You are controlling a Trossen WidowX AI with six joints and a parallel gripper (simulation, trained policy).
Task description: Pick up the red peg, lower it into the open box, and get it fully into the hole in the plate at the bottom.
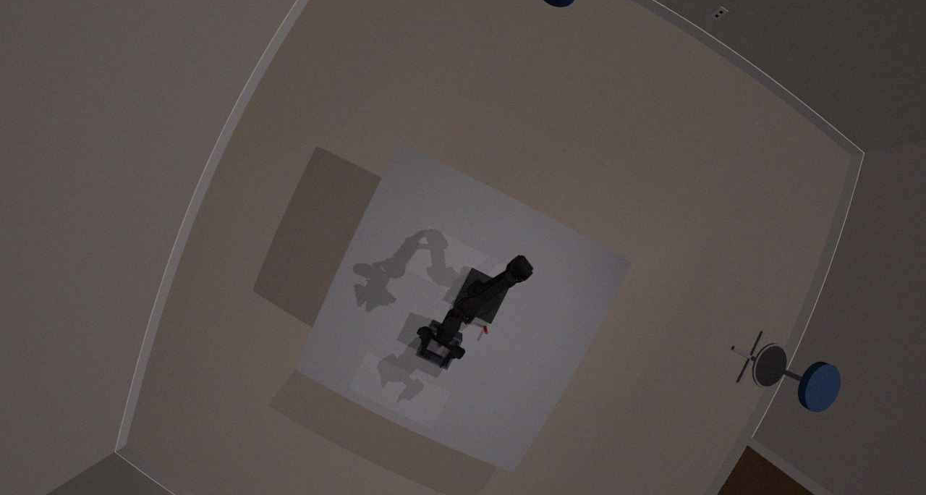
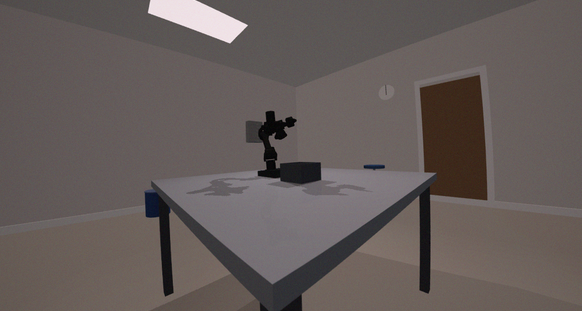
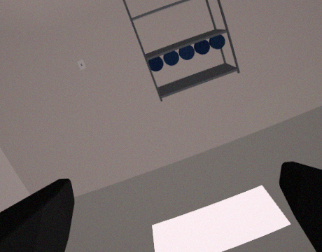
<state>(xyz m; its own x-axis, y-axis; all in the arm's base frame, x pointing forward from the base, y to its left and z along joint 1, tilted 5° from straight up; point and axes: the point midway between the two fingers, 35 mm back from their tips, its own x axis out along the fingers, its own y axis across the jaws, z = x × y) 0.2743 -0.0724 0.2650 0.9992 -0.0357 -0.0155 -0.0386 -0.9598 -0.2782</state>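
Now: the red peg 290 mm below my gripper tip, 190 mm to the left of it and 120 mm behind it. From my gripper tip the other things lie so: dark box: 300 mm below, 30 mm to the left, 30 mm ahead.
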